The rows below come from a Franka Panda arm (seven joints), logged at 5 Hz.
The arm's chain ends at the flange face. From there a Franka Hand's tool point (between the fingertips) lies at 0.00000 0.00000 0.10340 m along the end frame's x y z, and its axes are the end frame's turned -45 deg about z.
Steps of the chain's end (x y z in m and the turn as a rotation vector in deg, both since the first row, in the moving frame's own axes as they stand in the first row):
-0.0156, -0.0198, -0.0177, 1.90, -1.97, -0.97
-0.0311, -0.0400, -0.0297, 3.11, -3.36, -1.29
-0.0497, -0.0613, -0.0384, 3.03, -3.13, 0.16
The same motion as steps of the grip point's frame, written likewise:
0.0028, -0.0300, -0.0178, 2.74, -0.05, -0.97
0.0059, -0.0585, -0.0300, 4.57, -0.18, -1.29
0.0081, -0.0863, -0.0387, 4.36, -0.07, 0.16

